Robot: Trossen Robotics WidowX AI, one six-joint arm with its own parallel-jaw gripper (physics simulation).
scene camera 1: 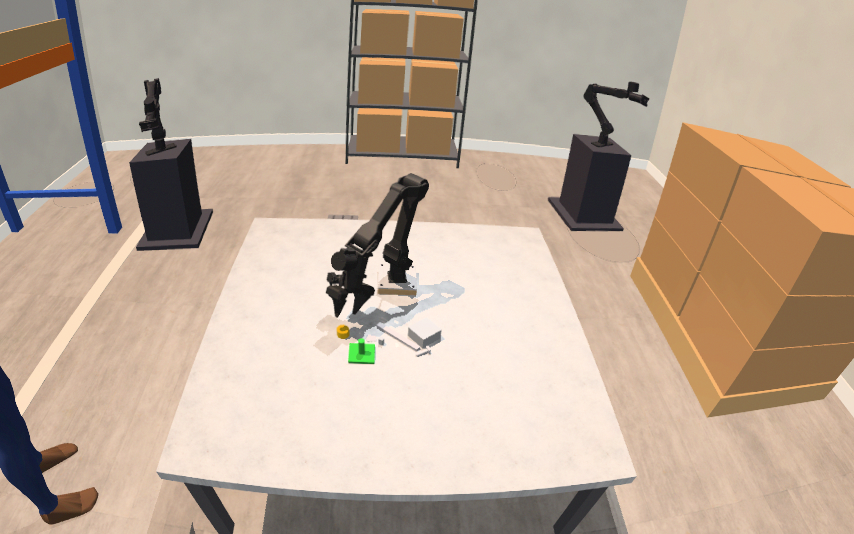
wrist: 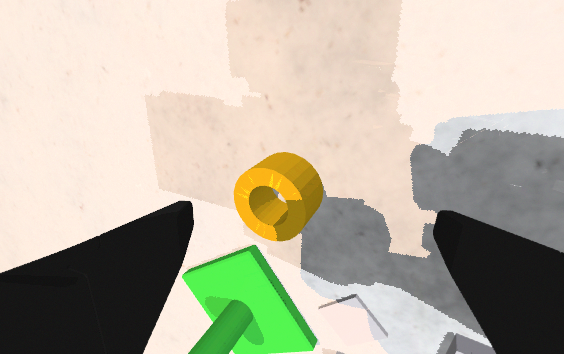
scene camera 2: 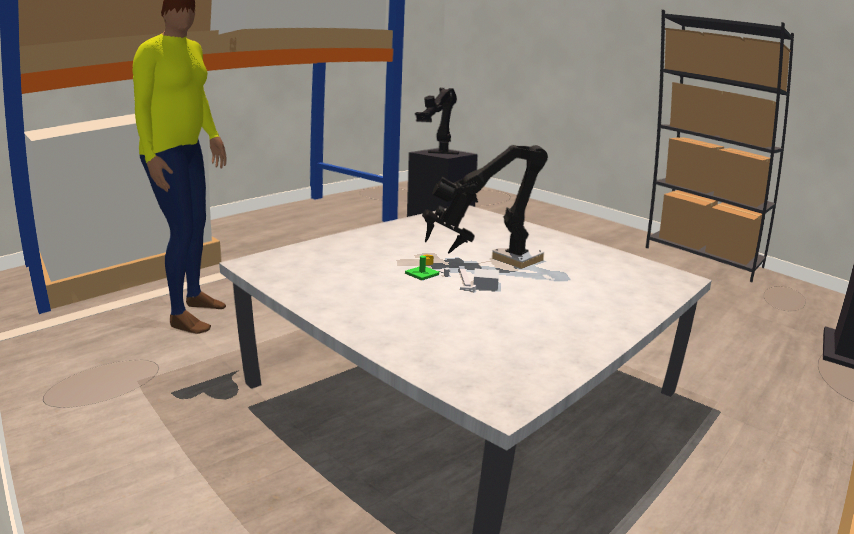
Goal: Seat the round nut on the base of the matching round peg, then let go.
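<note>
The orange round nut (scene camera 1: 343, 336) (scene camera 2: 430, 258) (wrist: 302, 176) lies flat on the table with its hole facing up. It is off the peg, beside the bright green square base (scene camera 1: 369, 360) (scene camera 2: 412, 272) (wrist: 282, 322), and a small gap separates them in the wrist view. The green round peg (scene camera 1: 361, 346) (scene camera 2: 422, 263) (wrist: 222, 330) stands upright on that base and is bare; its top is cut off in the wrist view. My gripper (scene camera 1: 347, 314) (scene camera 2: 439, 246) (wrist: 314, 217) is wide open and empty, above the table. In the wrist view the nut appears between the spread fingertips.
On the table (scene camera 1: 403, 428) (scene camera 2: 566, 340), a grey box (scene camera 1: 425, 334) (scene camera 2: 486, 280) stands on the base's side away from the nut. A thin grey rod (scene camera 1: 399, 338) and a small grey piece (scene camera 1: 381, 341) (scene camera 2: 446, 272) lie between the box and the base.
</note>
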